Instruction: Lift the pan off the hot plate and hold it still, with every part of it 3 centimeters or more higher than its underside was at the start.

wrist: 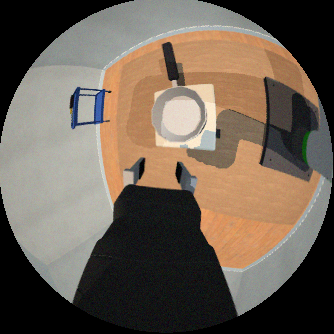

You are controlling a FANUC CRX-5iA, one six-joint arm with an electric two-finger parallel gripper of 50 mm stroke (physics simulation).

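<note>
A round pan with a pale grey inside sits on the cream hot plate in the upper middle of the wrist view. The pan's black handle points up in the view, away from the gripper, and its shadow falls beside it. The hot plate has a small black knob on its right side. My gripper is open with nothing between its fingers. It shows below the pan and the hot plate in the view, apart from both, with the handle on the pan's far side.
A dark grey panel-like base stands at the right of the wooden table, beside a grey rounded part with a green ring. A blue cart frame shows beyond the table's left edge. A dark shadow lies right of the hot plate.
</note>
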